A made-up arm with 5 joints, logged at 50 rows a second.
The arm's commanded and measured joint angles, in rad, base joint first. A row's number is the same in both.
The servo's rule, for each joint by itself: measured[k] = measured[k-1] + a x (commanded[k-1-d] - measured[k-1]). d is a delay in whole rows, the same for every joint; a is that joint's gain. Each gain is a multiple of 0.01, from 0.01 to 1. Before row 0 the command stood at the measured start. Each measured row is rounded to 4 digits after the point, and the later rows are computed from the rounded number. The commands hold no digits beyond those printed.
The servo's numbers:
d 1
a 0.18 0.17 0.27 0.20 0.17
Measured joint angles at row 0: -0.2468, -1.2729, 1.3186, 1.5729, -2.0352
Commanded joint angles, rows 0 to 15: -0.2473, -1.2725, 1.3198, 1.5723, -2.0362; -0.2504, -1.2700, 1.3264, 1.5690, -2.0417; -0.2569, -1.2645, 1.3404, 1.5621, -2.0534; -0.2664, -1.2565, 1.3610, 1.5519, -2.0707; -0.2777, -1.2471, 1.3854, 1.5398, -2.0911; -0.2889, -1.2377, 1.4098, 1.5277, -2.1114; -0.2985, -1.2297, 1.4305, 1.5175, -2.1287; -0.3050, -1.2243, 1.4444, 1.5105, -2.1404; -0.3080, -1.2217, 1.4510, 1.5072, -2.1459; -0.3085, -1.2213, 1.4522, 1.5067, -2.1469; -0.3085, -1.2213, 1.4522, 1.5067, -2.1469; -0.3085, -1.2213, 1.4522, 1.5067, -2.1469; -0.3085, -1.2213, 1.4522, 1.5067, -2.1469; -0.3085, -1.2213, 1.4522, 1.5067, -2.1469; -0.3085, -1.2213, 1.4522, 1.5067, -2.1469; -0.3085, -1.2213, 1.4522, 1.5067, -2.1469
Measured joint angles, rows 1 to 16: -0.2468, -1.2729, 1.3186, 1.5729, -2.0352; -0.2469, -1.2728, 1.3189, 1.5728, -2.0354; -0.2475, -1.2723, 1.3209, 1.5720, -2.0365; -0.2492, -1.2710, 1.3262, 1.5700, -2.0394; -0.2523, -1.2685, 1.3356, 1.5664, -2.0447; -0.2569, -1.2649, 1.3490, 1.5611, -2.0526; -0.2627, -1.2603, 1.3654, 1.5544, -2.0626; -0.2691, -1.2551, 1.3830, 1.5470, -2.0738; -0.2756, -1.2499, 1.3996, 1.5397, -2.0851; -0.2814, -1.2451, 1.4135, 1.5332, -2.0954; -0.2863, -1.2411, 1.4239, 1.5279, -2.1042; -0.2903, -1.2377, 1.4315, 1.5237, -2.1115; -0.2936, -1.2349, 1.4371, 1.5203, -2.1175; -0.2963, -1.2326, 1.4412, 1.5176, -2.1225; -0.2985, -1.2307, 1.4442, 1.5154, -2.1266; -0.3003, -1.2291, 1.4464, 1.5137, -2.1301
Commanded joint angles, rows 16 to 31: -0.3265, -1.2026, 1.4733, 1.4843, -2.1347; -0.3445, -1.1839, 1.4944, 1.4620, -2.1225; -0.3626, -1.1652, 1.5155, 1.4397, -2.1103; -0.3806, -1.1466, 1.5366, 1.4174, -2.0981; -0.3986, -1.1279, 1.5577, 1.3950, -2.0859; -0.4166, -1.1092, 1.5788, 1.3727, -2.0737; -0.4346, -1.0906, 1.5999, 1.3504, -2.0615; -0.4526, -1.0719, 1.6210, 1.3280, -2.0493; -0.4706, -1.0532, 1.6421, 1.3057, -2.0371; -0.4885, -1.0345, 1.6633, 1.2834, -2.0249; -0.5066, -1.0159, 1.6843, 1.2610, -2.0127; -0.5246, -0.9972, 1.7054, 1.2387, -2.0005; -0.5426, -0.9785, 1.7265, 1.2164, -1.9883; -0.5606, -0.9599, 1.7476, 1.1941, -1.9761; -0.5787, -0.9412, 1.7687, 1.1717, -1.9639; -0.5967, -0.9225, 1.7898, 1.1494, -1.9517
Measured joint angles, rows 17 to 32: -0.3018, -1.2278, 1.4480, 1.5123, -2.1330; -0.3062, -1.2235, 1.4548, 1.5067, -2.1333; -0.3131, -1.2168, 1.4655, 1.4978, -2.1315; -0.3220, -1.2080, 1.4790, 1.4862, -2.1279; -0.3325, -1.1976, 1.4946, 1.4724, -2.1228; -0.3444, -1.1858, 1.5116, 1.4569, -2.1165; -0.3574, -1.1728, 1.5297, 1.4401, -2.1092; -0.3713, -1.1588, 1.5487, 1.4222, -2.1011; -0.3859, -1.1440, 1.5682, 1.4034, -2.0923; -0.4011, -1.1286, 1.5882, 1.3839, -2.0829; -0.4168, -1.1126, 1.6085, 1.3638, -2.0730; -0.4330, -1.0962, 1.6290, 1.3432, -2.0627; -0.4495, -1.0794, 1.6496, 1.3223, -2.0521; -0.4663, -1.0622, 1.6704, 1.3011, -2.0413; -0.4833, -1.0448, 1.6912, 1.2797, -2.0302; -0.5005, -1.0272, 1.7121, 1.2581, -2.0189
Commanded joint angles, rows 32 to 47: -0.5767, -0.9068, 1.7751, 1.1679, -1.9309; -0.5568, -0.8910, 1.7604, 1.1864, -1.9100; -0.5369, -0.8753, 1.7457, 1.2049, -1.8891; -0.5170, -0.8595, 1.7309, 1.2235, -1.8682; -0.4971, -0.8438, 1.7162, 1.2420, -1.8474; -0.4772, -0.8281, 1.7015, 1.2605, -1.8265; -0.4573, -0.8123, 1.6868, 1.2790, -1.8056; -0.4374, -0.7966, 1.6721, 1.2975, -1.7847; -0.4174, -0.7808, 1.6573, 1.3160, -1.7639; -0.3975, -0.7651, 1.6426, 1.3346, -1.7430; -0.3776, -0.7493, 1.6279, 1.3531, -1.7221; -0.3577, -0.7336, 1.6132, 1.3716, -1.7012; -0.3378, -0.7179, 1.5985, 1.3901, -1.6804; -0.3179, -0.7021, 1.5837, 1.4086, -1.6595; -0.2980, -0.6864, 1.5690, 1.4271, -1.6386; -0.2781, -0.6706, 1.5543, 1.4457, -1.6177
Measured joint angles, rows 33 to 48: -0.5178, -1.0094, 1.7331, 1.2364, -2.0075; -0.5284, -0.9920, 1.7444, 1.2227, -1.9945; -0.5335, -0.9748, 1.7487, 1.2154, -1.9801; -0.5341, -0.9579, 1.7479, 1.2133, -1.9646; -0.5310, -0.9412, 1.7433, 1.2153, -1.9482; -0.5249, -0.9246, 1.7360, 1.2206, -1.9311; -0.5163, -0.9082, 1.7267, 1.2286, -1.9133; -0.5057, -0.8919, 1.7159, 1.2387, -1.8950; -0.4934, -0.8757, 1.7041, 1.2505, -1.8762; -0.4797, -0.8596, 1.6915, 1.2636, -1.8571; -0.4649, -0.8435, 1.6783, 1.2778, -1.8377; -0.4492, -0.8275, 1.6647, 1.2929, -1.8180; -0.4327, -0.8115, 1.6508, 1.3086, -1.7981; -0.4156, -0.7956, 1.6367, 1.3249, -1.7781; -0.3980, -0.7797, 1.6224, 1.3416, -1.7579; -0.3800, -0.7638, 1.6080, 1.3587, -1.7376
